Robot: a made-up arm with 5 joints.
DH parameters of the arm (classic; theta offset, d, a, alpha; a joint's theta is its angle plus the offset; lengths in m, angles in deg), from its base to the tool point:
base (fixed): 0 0.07 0 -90
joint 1: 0 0.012 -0.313 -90
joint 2: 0 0.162 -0.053 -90
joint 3: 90 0.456 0.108 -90
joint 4: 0 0.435 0.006 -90
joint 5: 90 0.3 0.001 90
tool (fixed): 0 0.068 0 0
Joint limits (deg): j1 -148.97..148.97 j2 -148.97..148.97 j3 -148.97..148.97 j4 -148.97..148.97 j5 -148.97..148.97
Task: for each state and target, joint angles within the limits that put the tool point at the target. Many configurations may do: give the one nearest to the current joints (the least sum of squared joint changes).
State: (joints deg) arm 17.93 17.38 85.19 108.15 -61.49
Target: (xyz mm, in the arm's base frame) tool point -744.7 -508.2 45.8
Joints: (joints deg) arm 57.65 25.82 93.38 105.81 -58.16
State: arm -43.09 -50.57 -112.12 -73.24 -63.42
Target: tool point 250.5 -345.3 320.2
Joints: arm -37.29 -14.92 -121.44 -93.53 -59.09
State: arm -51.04 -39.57 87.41 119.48 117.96
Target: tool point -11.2 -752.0 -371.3
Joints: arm -14.35 -38.39 38.16 145.73 117.16
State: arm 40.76 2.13 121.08 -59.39 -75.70
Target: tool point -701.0 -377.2 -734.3
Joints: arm -4.03 17.38 105.91 -93.61 -71.23
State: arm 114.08 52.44 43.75 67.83 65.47
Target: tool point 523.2 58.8 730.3
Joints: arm 148.97 35.21 5.44 50.03 63.44
